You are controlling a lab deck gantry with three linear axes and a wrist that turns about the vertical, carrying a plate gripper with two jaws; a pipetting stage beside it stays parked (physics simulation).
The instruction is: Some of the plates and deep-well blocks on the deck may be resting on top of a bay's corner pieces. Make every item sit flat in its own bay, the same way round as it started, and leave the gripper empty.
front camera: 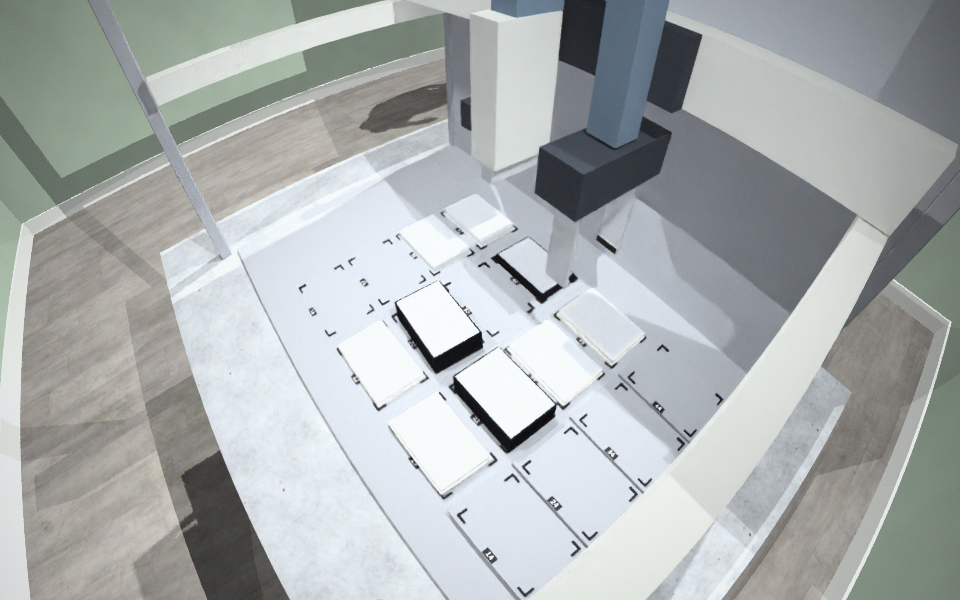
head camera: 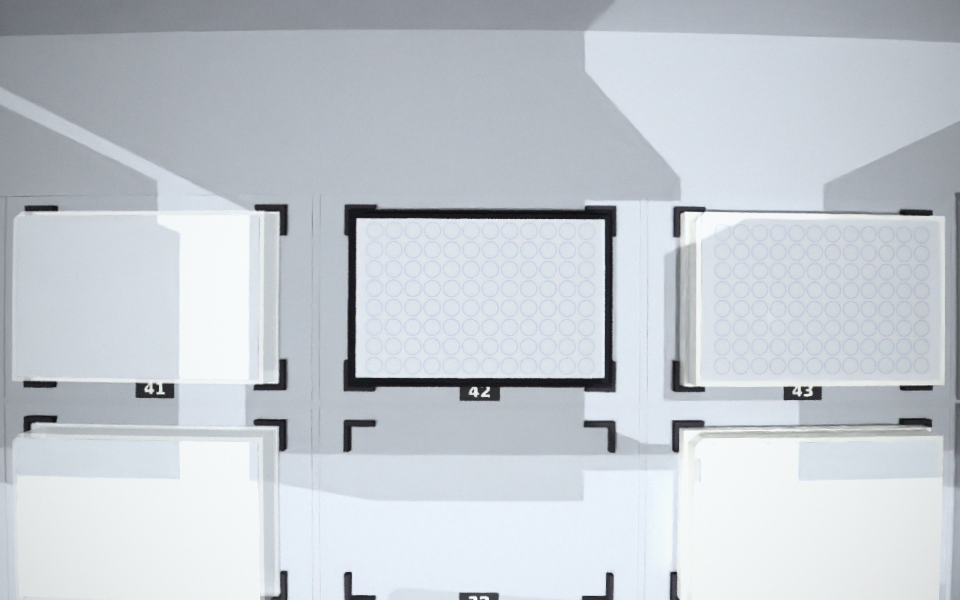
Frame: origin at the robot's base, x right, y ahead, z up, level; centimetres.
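Where they show: gripper, fingertip midpoint: [front camera: 583, 261]; robot's base at its link origin: [front camera: 300, 288].
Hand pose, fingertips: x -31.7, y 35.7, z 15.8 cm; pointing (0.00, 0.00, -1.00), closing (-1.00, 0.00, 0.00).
Things, the pixels of their top centre, and the offset from my fingertips. "pt": a spot on its surface instead.
- black-rimmed plate at its top centre: [head camera: 480, 298] [front camera: 535, 263] dx -4.7, dy -12.9, dz -14.3 cm
- bay 41 at a spot on its surface: [head camera: 99, 297] [front camera: 472, 211] pt dx -4.6, dy -31.1, dz -14.3 cm
- bay 31 at a spot on its surface: [head camera: 134, 530] [front camera: 431, 239] pt dx +6.5, dy -29.4, dz -14.3 cm
- bay 43 at a spot on its surface: [head camera: 821, 297] [front camera: 602, 321] pt dx -4.8, dy +3.4, dz -14.3 cm
- bay 33 at a spot on its surface: [head camera: 814, 537] [front camera: 551, 359] pt dx +6.7, dy +3.2, dz -14.3 cm
- bay 12 at a spot on its surface: [front camera: 380, 360] pt dx +27.3, dy -12.5, dz -14.3 cm
- bay 13 at a spot on its surface: [front camera: 440, 440] pt dx +27.5, dy +3.6, dz -14.1 cm
- bay 22 at a spot on its surface: [front camera: 437, 318] pt dx +16.9, dy -11.7, dz -11.3 cm
- bay 23 at a spot on its surface: [front camera: 504, 392] pt dx +16.9, dy +4.1, dz -11.4 cm
My gripper [front camera: 583, 262] is open and empty, its two jaws apart over bay 42; it does not show in the head view. A black-rimmed plate [front camera: 525, 258] [head camera: 480, 297] lies within bay 42's corner pieces. White plates are in bay 41 [front camera: 475, 214] [head camera: 99, 297], bay 31 [front camera: 433, 241] [head camera: 134, 530], bay 43 [front camera: 600, 324] [head camera: 821, 297], bay 33 [front camera: 554, 359] [head camera: 814, 537], bay 12 [front camera: 380, 360] and bay 13 [front camera: 440, 440]. Black-sided blocks with white tops stand in bay 22 [front camera: 437, 318] and bay 23 [front camera: 504, 392]. I cannot tell small tilts.
The parked white pipetting stage [front camera: 513, 91] hangs at the upper left of the gripper in the front view. A pale frame rail [front camera: 785, 367] crosses the right foreground. A grey post [front camera: 169, 141] stands at the left. Bay 32's corner pieces [head camera: 612, 435] show in front of bay 42.
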